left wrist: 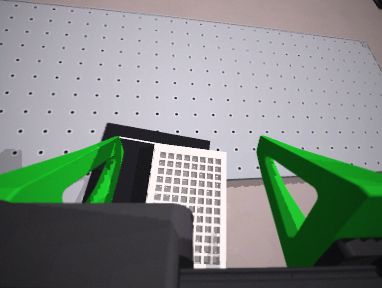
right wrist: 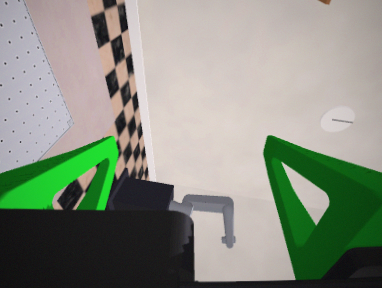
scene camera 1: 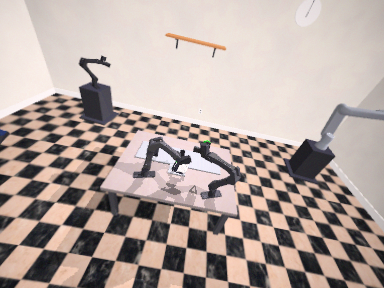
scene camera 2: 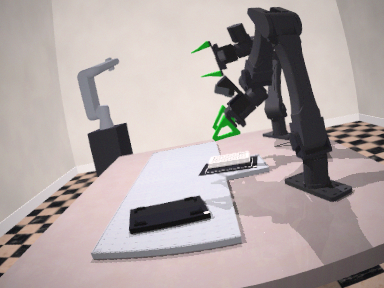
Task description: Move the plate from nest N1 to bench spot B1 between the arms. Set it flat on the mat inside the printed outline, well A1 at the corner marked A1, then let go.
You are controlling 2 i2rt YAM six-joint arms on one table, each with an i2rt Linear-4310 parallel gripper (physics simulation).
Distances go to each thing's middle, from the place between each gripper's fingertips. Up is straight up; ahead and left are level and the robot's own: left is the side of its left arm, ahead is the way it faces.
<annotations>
Right now the white well plate (left wrist: 196, 178) is 90 mm below my left hand, 30 mm behind it and 10 mm to the right of it.
I see the white well plate 320 mm below my right hand, 170 mm to the left of it and 60 mm behind it.
</annotations>
